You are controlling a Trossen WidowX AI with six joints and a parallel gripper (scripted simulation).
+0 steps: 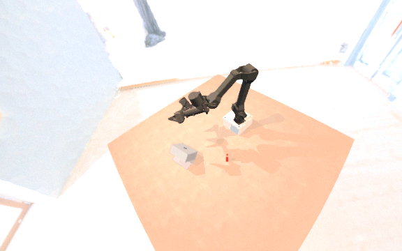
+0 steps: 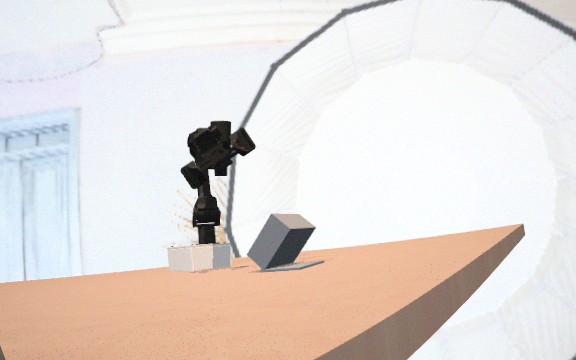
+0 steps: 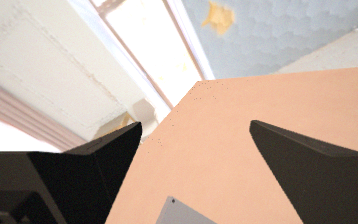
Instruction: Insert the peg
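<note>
Now: gripper tip 180 mm past the peg, 300 mm to the right of it and 200 mm above it. Also, from my gripper tip: thin grey foot plate (50 mm ahead, 140 mm to the left, 250 mm below); grey sloped panel (30 mm ahead, 130 mm to the left, 190 mm below).
</note>
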